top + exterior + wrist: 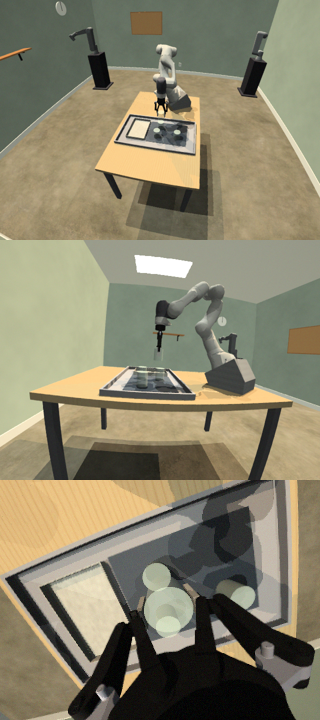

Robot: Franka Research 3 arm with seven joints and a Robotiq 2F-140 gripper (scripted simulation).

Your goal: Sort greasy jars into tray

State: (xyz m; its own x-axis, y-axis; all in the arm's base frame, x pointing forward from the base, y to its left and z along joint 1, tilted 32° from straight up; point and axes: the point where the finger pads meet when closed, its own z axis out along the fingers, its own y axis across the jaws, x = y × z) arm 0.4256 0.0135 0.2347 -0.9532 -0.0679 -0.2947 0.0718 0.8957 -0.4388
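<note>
Now: the pale tray 4 cm ahead of my hand, 24 cm to the right of it and 20 cm below it. Round my hand: dark drying mat: 5 cm ahead, 8 cm to the left, 21 cm below; then rimmed steel top: 6 cm ahead, 3 cm to the right, 21 cm below.
</note>
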